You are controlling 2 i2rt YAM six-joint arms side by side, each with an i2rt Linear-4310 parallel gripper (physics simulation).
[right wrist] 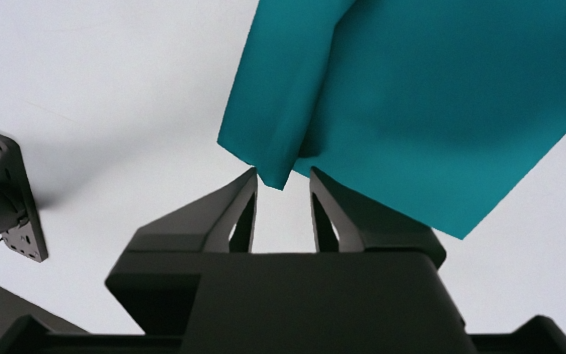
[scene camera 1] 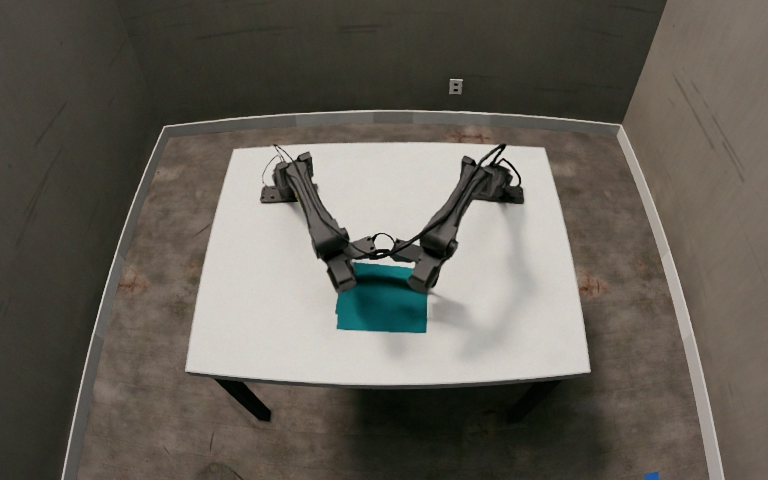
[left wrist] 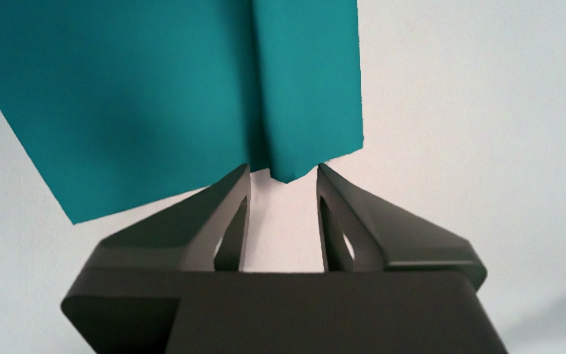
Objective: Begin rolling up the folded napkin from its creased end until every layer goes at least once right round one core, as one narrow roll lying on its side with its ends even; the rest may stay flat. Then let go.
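Note:
The teal napkin (scene camera 1: pixel 382 311) (left wrist: pixel 150 100) (right wrist: pixel 425 100) lies on the table under both grippers. Along its far side in scene camera 1 runs a loose raised fold (left wrist: pixel 300 90) (right wrist: pixel 290 85), which overhangs the flat part with a dark shadow beside it. No closed roll shows. My left gripper (left wrist: pixel 283 175) is partly open at one end of the fold; the fold's tip shows between and beyond the fingertips, with no finger pressing on it. My right gripper (right wrist: pixel 283 176) stands likewise, partly open, at the other end of the fold. In scene camera 1 the fingertips are hidden behind the arms.
The white table (scene camera 1: pixel 481 339) holds both arm bases at its far side. Both arms reach inward over the napkin, with their wrists close together. A cable loop (scene camera 1: pixel 382 234) hangs between them. A base plate (right wrist: pixel 27 225) shows at the left of the right wrist view.

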